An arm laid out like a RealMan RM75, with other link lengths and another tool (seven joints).
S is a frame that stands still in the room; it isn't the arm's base.
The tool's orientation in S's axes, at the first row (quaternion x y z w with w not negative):
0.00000, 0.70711, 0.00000, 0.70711
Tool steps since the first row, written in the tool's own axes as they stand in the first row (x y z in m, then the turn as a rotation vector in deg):
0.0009, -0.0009, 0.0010, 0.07, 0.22, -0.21
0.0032, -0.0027, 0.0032, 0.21, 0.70, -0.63
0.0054, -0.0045, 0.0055, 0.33, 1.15, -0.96
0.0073, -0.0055, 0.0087, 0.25, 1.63, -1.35
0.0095, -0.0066, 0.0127, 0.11, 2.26, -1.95
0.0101, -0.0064, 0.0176, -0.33, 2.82, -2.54
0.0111, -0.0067, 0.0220, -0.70, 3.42, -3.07
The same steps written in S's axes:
0.0010, -0.0009, -0.0009, -0.21, 0.22, -0.07
0.0032, -0.0027, -0.0032, -0.63, 0.70, -0.21
0.0055, -0.0045, -0.0054, -0.96, 1.15, -0.33
0.0087, -0.0055, -0.0073, -1.35, 1.63, -0.25
0.0127, -0.0066, -0.0095, -1.95, 2.26, -0.11
0.0176, -0.0064, -0.0101, -2.54, 2.82, 0.33
0.0220, -0.0067, -0.0111, -3.07, 3.42, 0.70

